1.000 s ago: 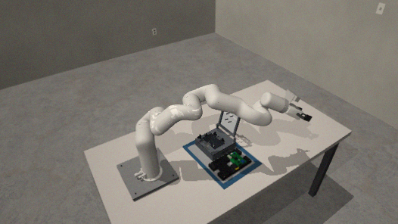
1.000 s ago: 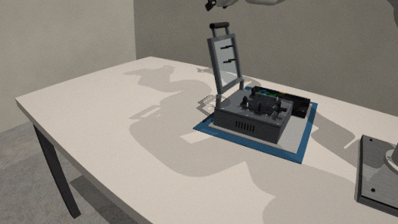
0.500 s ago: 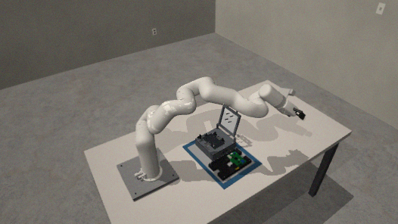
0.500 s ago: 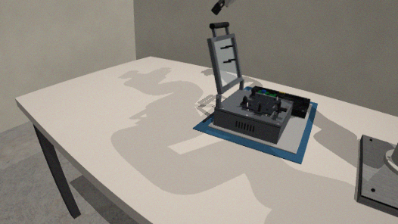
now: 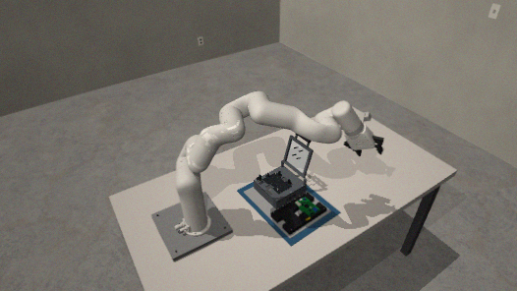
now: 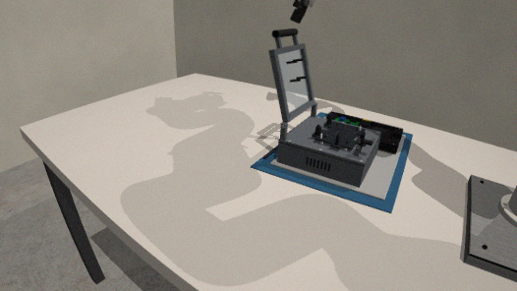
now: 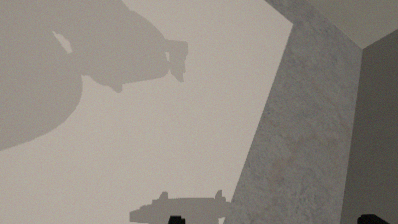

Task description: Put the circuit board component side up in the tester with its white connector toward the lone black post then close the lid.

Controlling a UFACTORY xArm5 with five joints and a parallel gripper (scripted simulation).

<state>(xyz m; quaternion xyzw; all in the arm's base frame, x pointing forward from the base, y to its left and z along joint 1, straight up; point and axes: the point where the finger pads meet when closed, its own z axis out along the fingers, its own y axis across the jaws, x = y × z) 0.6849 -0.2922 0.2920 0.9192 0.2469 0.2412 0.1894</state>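
Right now the green circuit board is 290 mm below my hand, 220 mm behind it and 110 mm to the left of it. The rest, counted from my hand: dark nest 280 mm to the left, 260 mm behind, 240 mm below; then tester lid 280 mm to the left, 150 mm behind, 130 mm below.
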